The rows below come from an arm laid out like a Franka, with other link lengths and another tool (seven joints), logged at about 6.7 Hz.
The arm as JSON. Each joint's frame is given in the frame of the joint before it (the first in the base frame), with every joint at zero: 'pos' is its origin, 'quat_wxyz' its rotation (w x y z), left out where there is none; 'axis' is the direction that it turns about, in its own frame. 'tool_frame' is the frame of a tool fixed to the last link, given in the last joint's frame.
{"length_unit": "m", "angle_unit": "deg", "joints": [
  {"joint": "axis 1", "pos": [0.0, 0.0, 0.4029], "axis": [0.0, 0.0, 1.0]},
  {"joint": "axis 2", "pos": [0.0, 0.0, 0.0], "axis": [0.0, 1.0, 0.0]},
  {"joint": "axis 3", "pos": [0.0, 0.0, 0.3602], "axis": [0.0, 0.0, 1.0]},
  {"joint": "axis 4", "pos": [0.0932, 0.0, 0.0], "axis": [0.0, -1.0, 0.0]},
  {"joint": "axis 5", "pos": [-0.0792, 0.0, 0.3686], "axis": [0.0, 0.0, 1.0]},
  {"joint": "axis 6", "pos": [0.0, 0.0, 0.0], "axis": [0.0, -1.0, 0.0]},
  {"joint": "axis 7", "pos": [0.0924, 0.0, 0.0], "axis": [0.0, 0.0, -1.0]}
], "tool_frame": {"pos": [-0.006, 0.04, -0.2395], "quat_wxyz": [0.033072, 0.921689, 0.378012, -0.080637]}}
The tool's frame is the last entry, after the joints.
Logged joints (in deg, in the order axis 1, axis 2, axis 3, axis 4, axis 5, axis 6, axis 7), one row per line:
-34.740, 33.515, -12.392, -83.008, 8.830, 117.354, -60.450
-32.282, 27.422, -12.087, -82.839, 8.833, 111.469, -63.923
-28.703, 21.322, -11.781, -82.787, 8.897, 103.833, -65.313
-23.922, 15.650, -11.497, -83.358, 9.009, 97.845, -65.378
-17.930, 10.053, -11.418, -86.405, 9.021, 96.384, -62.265
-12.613, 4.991, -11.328, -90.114, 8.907, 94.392, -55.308
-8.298, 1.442, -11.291, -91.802, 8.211, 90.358, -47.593
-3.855, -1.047, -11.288, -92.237, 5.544, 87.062, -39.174
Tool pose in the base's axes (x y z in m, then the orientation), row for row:
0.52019, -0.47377, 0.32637, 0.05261, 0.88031, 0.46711, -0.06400
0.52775, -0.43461, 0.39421, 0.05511, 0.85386, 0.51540, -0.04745
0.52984, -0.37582, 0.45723, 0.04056, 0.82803, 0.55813, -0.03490
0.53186, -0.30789, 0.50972, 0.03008, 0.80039, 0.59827, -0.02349
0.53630, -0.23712, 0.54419, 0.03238, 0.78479, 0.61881, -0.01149
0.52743, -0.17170, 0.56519, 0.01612, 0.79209, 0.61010, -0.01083
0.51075, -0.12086, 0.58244, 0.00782, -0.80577, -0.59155, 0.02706
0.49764, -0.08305, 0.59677, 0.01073, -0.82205, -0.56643, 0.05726
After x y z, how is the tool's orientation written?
As a quaternion, w x y z.
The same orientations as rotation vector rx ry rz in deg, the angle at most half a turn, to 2 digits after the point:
153.36, 81.38, -11.15
148.53, 89.65, -8.25
145.31, 97.95, -6.12
141.37, 105.67, -4.15
138.42, 109.15, -2.03
141.13, 108.70, -1.93
-144.32, -105.95, 4.85
-146.97, -101.27, 10.24

